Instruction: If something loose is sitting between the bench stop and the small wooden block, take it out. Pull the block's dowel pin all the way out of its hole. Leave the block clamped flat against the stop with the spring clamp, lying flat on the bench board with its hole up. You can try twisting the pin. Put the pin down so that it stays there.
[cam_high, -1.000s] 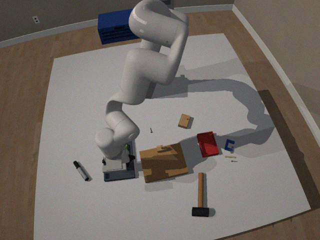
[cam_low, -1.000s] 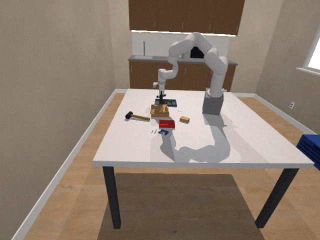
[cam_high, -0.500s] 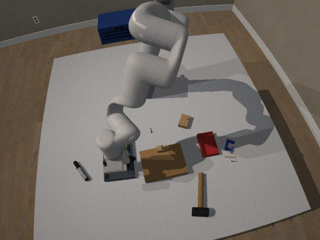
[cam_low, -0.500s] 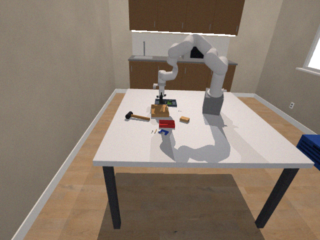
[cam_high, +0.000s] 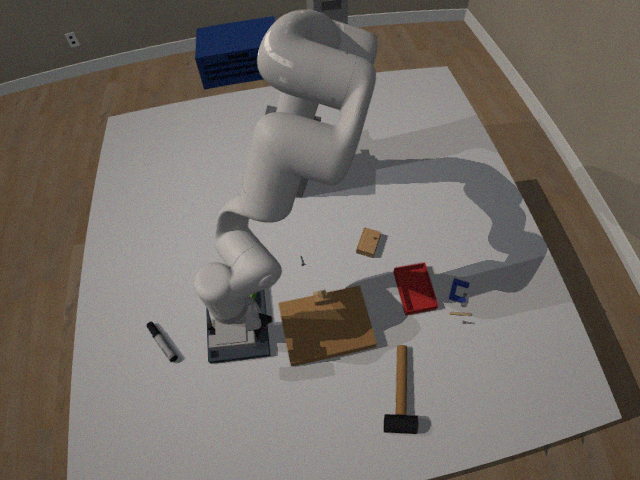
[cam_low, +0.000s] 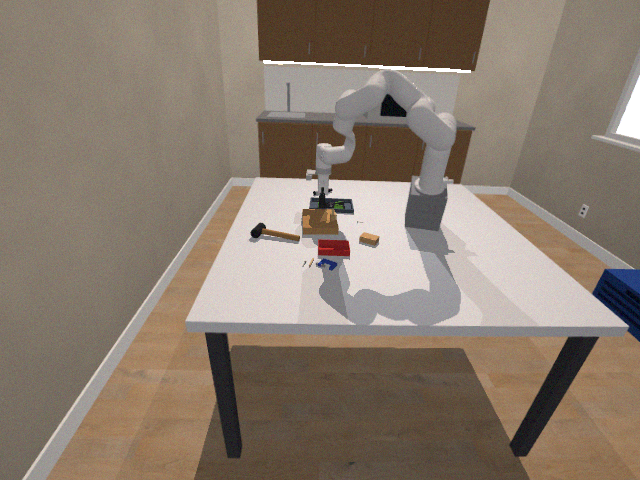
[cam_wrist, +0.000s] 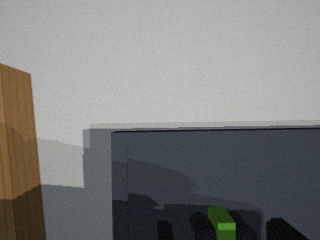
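Now: hand 5 cm past the grey tray, 2 cm to the left of it and 2 cm above it. From my hand the other things lie so: red box: 43 cm to the left, 2 cm below, 1 cm behind; then small wooden block: 20 cm to the left, 3 cm behind, 1 cm above; then dowel pin: 20 cm to the left, 3 cm behind, 3 cm above.
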